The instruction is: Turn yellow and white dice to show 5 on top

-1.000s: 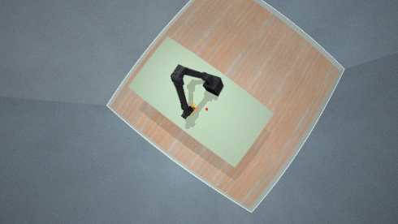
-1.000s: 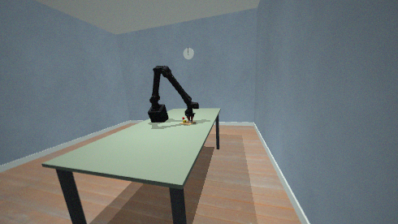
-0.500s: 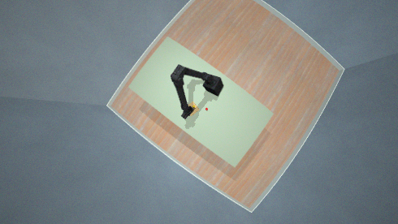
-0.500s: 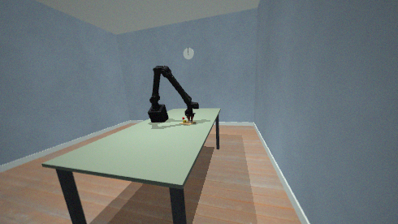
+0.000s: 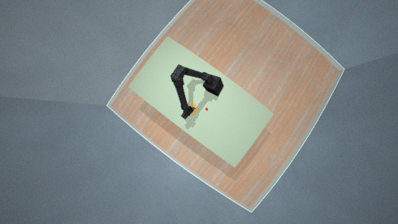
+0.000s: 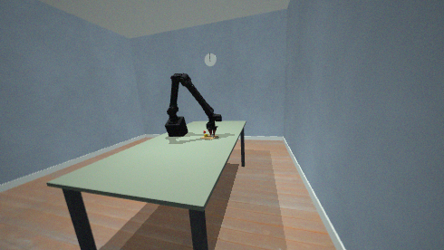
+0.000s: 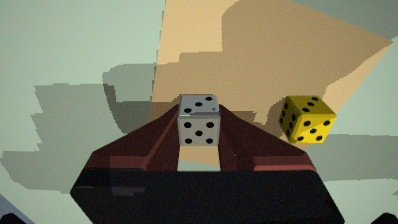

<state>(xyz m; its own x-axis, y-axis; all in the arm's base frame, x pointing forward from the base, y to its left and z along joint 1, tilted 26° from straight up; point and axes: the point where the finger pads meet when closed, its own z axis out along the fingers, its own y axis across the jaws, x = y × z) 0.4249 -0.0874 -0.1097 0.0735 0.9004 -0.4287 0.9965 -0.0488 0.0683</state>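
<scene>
Now: the white die right at my hand. From my hand the other things lie so: tan mat: 40 mm behind, 20 mm below; red die: 160 mm to the left, 140 mm behind, 10 mm below; yellow die: 70 mm behind, 10 mm to the left.
</scene>
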